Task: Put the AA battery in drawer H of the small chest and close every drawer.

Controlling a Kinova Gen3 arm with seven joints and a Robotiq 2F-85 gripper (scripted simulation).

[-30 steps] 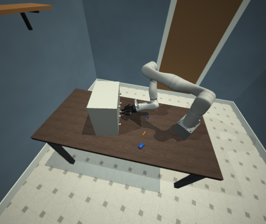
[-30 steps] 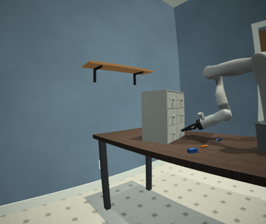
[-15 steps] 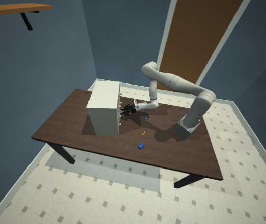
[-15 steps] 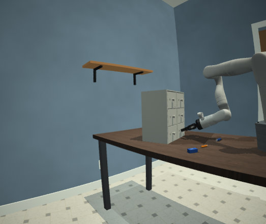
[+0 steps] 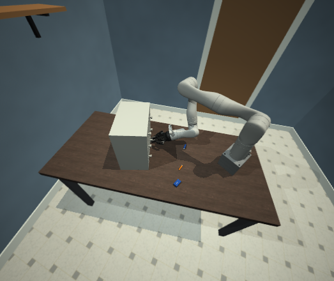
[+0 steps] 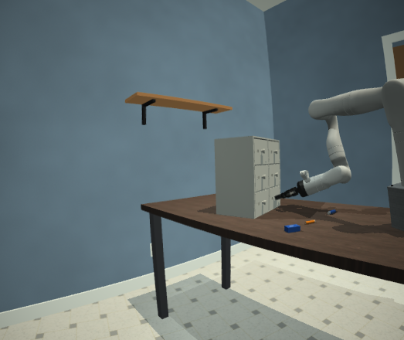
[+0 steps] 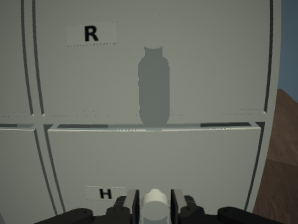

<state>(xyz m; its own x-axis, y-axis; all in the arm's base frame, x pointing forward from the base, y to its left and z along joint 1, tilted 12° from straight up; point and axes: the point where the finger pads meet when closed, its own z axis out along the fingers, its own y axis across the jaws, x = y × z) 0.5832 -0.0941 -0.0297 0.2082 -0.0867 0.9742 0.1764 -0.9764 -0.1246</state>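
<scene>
The drawer marked H is 110 mm ahead of my hand, 30 mm below it and 20 mm to the left of it. The rest, counted from my hand: blue block 290 mm to the left, 230 mm behind, 50 mm below; orange AA battery 230 mm behind, 170 mm to the left, 50 mm below.
</scene>
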